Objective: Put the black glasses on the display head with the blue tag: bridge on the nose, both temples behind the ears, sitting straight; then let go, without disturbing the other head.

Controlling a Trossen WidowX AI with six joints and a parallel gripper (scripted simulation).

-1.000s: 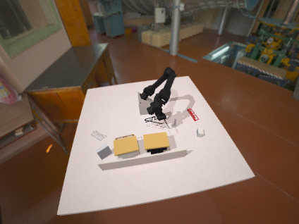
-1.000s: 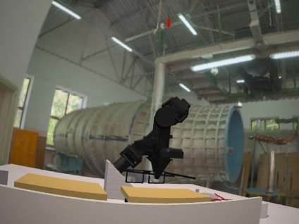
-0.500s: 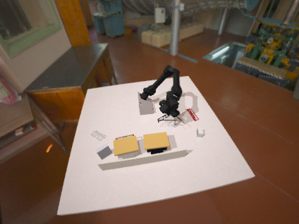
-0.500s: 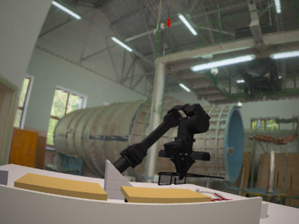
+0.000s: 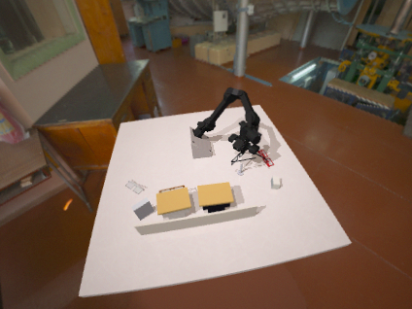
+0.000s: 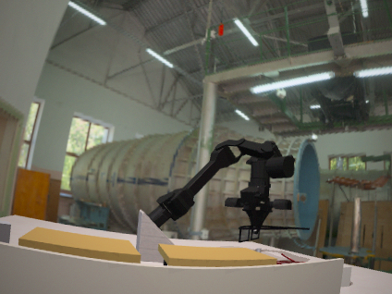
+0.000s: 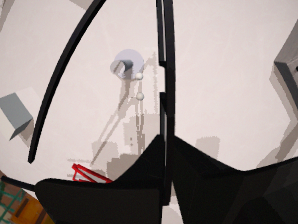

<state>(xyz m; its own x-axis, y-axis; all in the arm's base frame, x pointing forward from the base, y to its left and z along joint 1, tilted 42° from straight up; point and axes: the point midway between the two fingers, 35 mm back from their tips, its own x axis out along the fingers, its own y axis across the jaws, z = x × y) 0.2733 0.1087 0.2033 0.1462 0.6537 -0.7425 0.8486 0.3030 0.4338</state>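
The grey peg is 90 mm below my gripper tip, 50 mm ahead of it and 20 mm to the right of it. From my gripper tip the other things lie so: grey-blue block: 630 mm to the right, 160 mm ahead, 60 mm below; then low white wall: 370 mm to the right, 310 mm ahead, 60 mm below; then white cube: 200 mm ahead, 130 mm to the left, 90 mm below.
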